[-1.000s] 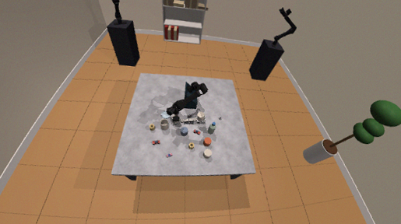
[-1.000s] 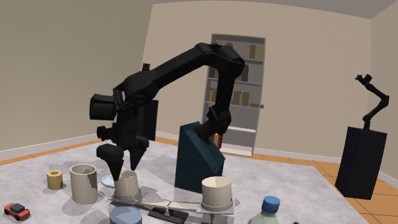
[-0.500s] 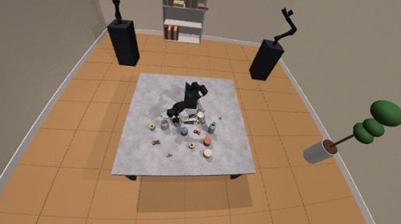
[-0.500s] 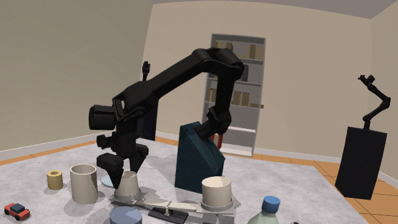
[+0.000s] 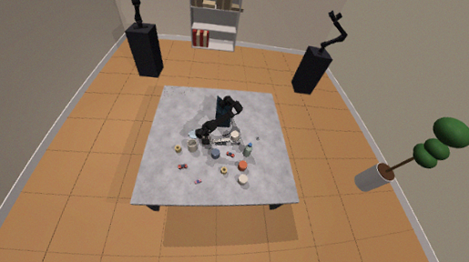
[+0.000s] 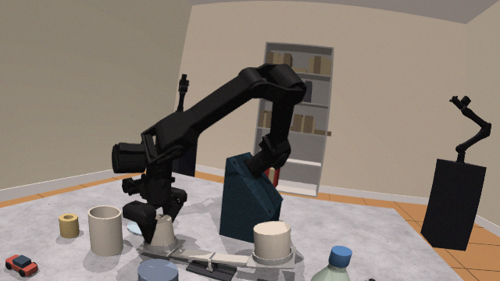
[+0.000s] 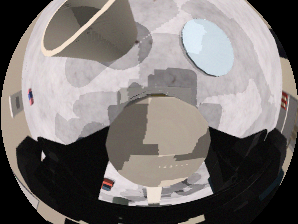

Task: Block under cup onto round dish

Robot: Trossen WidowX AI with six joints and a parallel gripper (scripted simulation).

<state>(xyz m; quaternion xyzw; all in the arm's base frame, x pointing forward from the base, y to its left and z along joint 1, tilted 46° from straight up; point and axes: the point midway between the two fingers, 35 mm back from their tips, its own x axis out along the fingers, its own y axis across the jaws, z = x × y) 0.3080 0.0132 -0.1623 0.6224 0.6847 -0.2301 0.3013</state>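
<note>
Now: gripper tip 120 mm to the left of the pale blue round dish, 80 mm past it and 40 mm above it. From my gripper tip the other things lie so: block: 10 mm below; balance: 140 mm to the left, 20 mm behind, 10 mm below; open beige cylinder: 110 mm to the right, 70 mm ahead.
</note>
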